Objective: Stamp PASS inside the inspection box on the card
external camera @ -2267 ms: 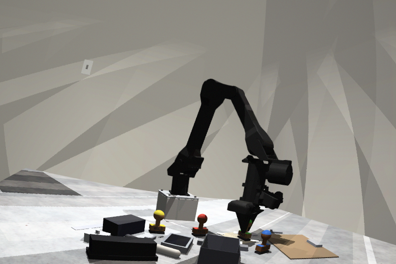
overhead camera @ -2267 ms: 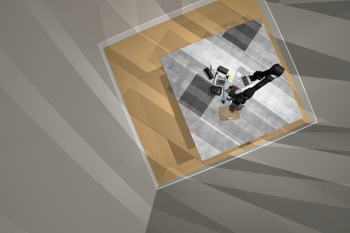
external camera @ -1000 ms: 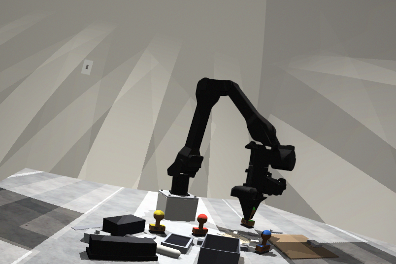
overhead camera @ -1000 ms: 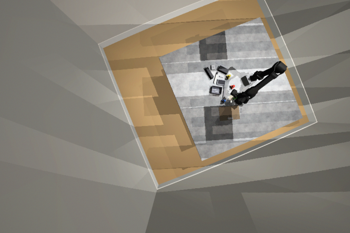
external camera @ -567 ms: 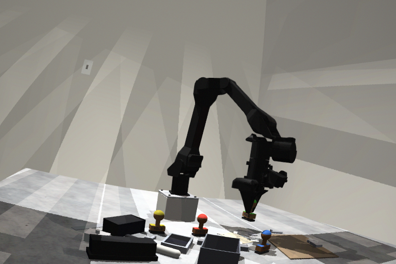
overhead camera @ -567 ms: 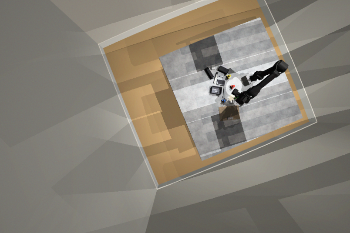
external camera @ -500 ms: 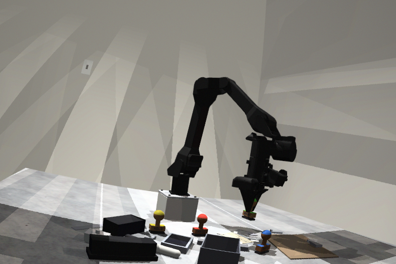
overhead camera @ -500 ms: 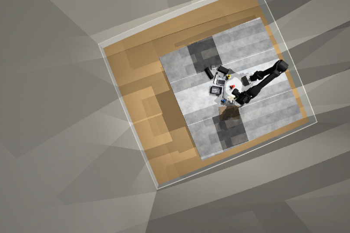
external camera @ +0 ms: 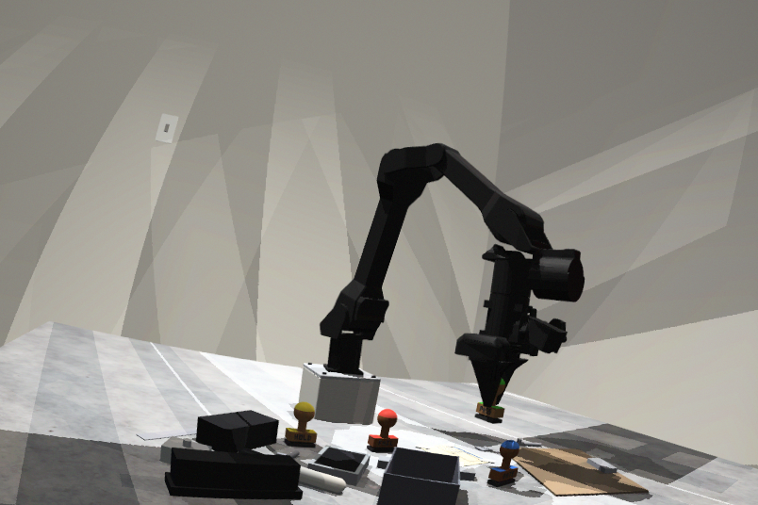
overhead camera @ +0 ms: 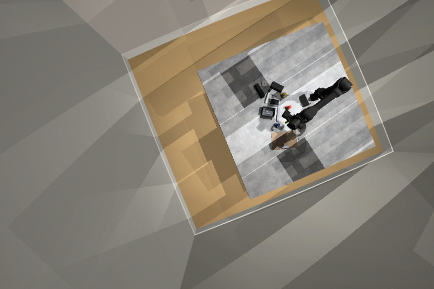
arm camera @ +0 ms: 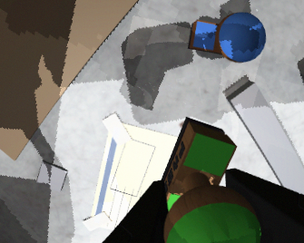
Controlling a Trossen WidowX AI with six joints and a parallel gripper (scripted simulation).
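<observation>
Now: gripper tip 7 cm short of the blue-knobbed stamp, 1 cm to the right of it and 8 cm above it. From my gripper tip the other things lie so: red-knobbed stamp: 7 cm behind, 13 cm to the right, 8 cm below; cream card: 6 cm behind, 1 cm to the right, 10 cm below; green-topped stamp: right at my gripper tip.
</observation>
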